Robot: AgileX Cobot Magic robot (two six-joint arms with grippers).
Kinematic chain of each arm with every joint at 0, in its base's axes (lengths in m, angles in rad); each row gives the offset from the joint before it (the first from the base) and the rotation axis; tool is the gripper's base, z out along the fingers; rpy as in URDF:
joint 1: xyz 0 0 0.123 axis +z
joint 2: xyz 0 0 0 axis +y
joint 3: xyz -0.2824 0 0.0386 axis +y
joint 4: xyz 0.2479 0 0.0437 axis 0.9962 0 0.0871
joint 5: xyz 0 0 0 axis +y
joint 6: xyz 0.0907 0 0.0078 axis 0.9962 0 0.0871
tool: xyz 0 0 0 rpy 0 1.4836 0
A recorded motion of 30 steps. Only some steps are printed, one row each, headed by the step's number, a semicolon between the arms.
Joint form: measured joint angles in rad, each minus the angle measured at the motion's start. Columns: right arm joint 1, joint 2, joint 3, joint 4, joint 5, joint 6; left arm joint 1, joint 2, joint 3, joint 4, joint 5, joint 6.
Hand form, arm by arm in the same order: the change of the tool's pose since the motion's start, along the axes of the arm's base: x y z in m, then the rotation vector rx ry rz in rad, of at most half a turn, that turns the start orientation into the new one. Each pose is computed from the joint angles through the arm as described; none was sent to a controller.
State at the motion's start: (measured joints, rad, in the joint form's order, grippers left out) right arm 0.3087 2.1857 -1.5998 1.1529 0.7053 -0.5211; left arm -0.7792 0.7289 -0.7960 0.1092 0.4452 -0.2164
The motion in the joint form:
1: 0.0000 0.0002 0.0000 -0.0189 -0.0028 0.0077; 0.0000 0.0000 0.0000 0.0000 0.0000 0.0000
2: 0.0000 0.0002 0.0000 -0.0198 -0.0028 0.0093; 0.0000 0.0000 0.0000 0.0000 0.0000 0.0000
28: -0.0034 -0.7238 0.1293 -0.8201 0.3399 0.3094; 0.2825 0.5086 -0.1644 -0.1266 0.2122 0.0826
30: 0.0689 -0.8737 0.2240 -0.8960 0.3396 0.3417; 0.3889 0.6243 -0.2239 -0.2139 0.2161 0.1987
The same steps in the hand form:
1: -0.0001 -0.0007 -0.0010 -0.0141 -0.0007 0.0022; 0.0000 0.0000 0.0000 0.0000 0.0000 0.0000
2: -0.0001 -0.0007 -0.0010 -0.0143 0.0002 0.0017; 0.0000 0.0000 0.0000 0.0000 0.0000 0.0000
28: -0.1499 -0.0786 0.2074 -0.5067 -0.3290 0.1694; 0.1161 -0.0222 -0.0657 0.2873 0.4832 0.2421
30: -0.1956 -0.0789 0.2202 -0.5432 -0.3981 0.1971; 0.1506 -0.0125 -0.0783 0.2997 0.5416 0.2731

